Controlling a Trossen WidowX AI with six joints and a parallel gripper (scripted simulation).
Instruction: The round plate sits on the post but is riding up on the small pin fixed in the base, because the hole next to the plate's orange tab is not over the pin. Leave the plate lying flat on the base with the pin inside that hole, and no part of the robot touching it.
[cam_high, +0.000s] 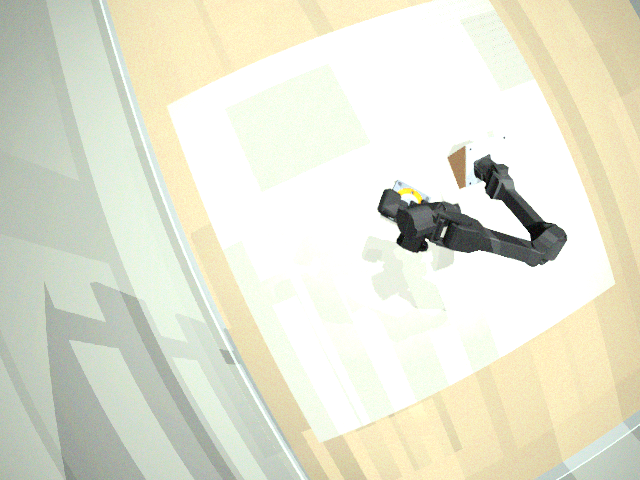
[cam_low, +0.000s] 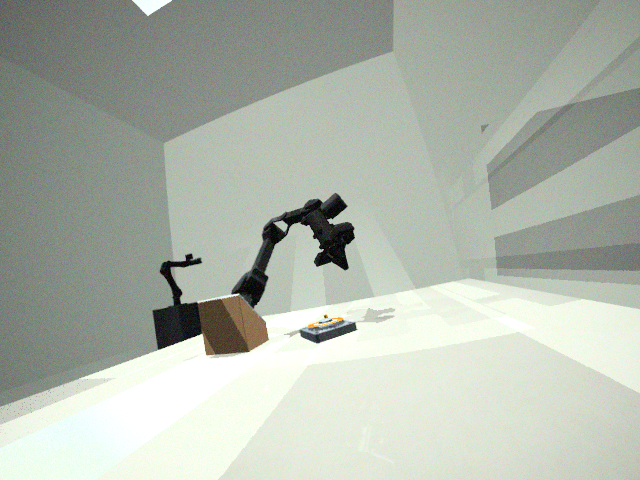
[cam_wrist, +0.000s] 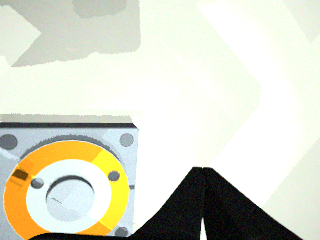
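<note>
Right now the grey square base is 90 mm behind my gripper tip and 150 mm below it.
</note>
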